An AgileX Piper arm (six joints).
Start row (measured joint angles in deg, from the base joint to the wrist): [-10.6 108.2 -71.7 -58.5 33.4 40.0]
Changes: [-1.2 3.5 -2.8 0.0 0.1 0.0]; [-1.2 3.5 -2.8 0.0 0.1 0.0]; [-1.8 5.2 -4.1 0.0 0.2 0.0]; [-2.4 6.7 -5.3 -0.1 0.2 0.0]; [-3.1 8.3 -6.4 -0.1 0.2 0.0]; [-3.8 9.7 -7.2 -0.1 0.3 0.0]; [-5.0 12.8 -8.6 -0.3 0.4 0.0]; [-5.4 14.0 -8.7 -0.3 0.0 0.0]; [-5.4 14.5 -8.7 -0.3 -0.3 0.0]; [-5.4 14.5 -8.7 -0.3 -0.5 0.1]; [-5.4 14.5 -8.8 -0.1 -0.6 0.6]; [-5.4 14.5 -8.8 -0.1 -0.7 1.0]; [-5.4 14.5 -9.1 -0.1 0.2 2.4]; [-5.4 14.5 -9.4 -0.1 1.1 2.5]
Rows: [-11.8 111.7 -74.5 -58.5 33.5 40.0]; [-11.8 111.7 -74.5 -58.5 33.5 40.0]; [-12.4 113.4 -75.8 -58.5 33.6 40.0]; [-13.0 114.9 -77.0 -58.6 33.6 40.0]; [-13.7 116.5 -78.1 -58.6 33.6 40.0]; [-14.4 117.9 -78.9 -58.6 33.7 40.0]; [-15.6 121.0 -80.3 -58.8 33.8 40.0]; [-16.0 122.2 -80.4 -58.8 33.4 40.0]; [-16.0 122.7 -80.4 -58.8 33.1 40.0]; [-16.0 122.7 -80.4 -58.8 32.9 40.1]; [-16.0 122.7 -80.5 -58.6 32.8 40.6]; [-16.0 122.7 -80.5 -58.6 32.7 41.0]; [-16.0 122.7 -80.8 -58.6 33.6 42.4]; [-16.0 122.7 -81.1 -58.6 34.5 42.5]
